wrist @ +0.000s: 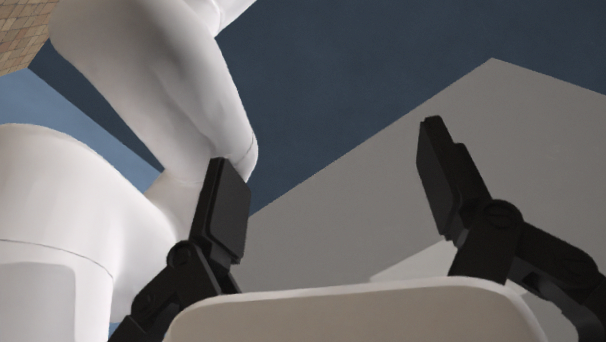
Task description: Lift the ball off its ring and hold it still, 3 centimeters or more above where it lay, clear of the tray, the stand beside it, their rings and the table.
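Frame: origin at the arm's base, x left, y ahead, z down, level; metres.
Where they show: gripper, fingertip midpoint: [323,158].
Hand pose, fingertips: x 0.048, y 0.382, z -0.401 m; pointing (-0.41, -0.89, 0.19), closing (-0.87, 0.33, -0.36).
After its pixels a point has its place.
My gripper [323,158] {x 0.048, y 0.382, z -0.401 m} is open, its two black fingers standing wide apart with nothing between them. The pale gripper body shows along the bottom of the wrist view. The ball, its ring, the tray and the stand do not show in this view, so where the gripper is relative to them cannot be told.
The robot's white arm links [170,90] {x 0.094, y 0.316, z -0.338 m} fill the left side of the view, close behind the left finger. A large grey surface [540,150] with a straight edge spans the right and middle. Dark blue background lies above it, and a patch of tan tiles [22,30] shows at the top left.
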